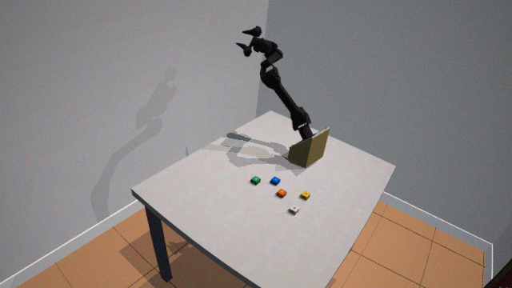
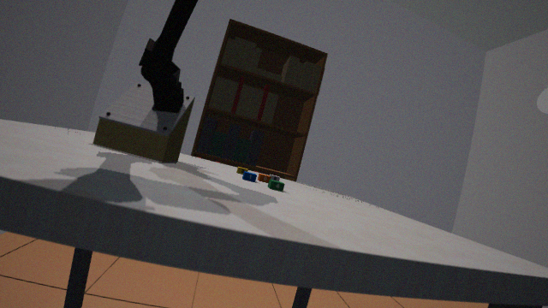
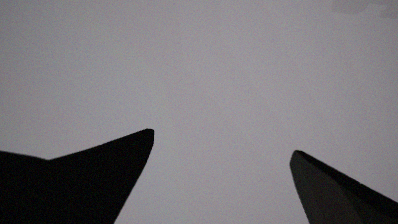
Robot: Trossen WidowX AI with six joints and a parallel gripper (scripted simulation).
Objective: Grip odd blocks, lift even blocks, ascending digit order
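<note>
My gripper tip is 620 mm to the right of the orange block, 500 mm above it and 440 mm short of it. The rest, counted from my gripper tip: blue block: 560 mm to the left, 500 mm below, 380 mm ahead; yellow block: 720 mm to the left, 500 mm below, 380 mm ahead; green block: 500 mm below, 490 mm to the left, 440 mm ahead.
</note>
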